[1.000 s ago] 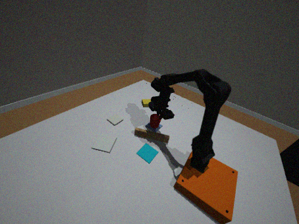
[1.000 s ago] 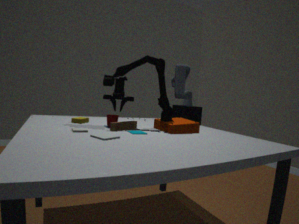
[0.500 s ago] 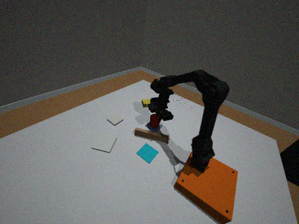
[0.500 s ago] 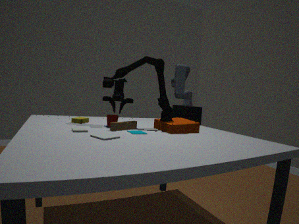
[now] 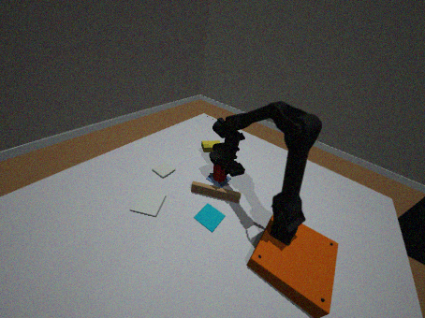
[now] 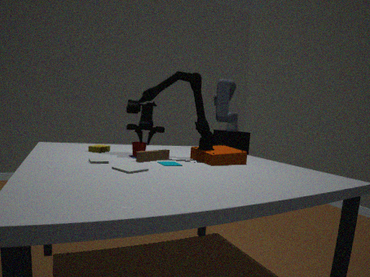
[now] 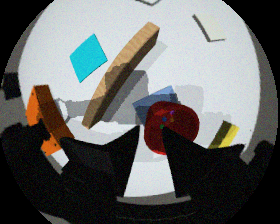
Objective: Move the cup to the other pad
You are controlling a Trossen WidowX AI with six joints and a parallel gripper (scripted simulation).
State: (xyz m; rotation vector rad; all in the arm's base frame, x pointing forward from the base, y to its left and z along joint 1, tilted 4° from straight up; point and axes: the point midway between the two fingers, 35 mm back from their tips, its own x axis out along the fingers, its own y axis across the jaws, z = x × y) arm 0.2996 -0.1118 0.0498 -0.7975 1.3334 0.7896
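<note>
The red cup is 20 mm to the right of my gripper tip, 20 mm below it and 20 mm ahead of it. Round my gripper tip: cyan pad (180 mm to the left, 70 mm below, 60 mm behind); then blue-grey pad (70 mm below, 20 mm ahead, 10 mm to the right); then wooden block (90 mm to the left, 50 mm below, 20 mm behind).
</note>
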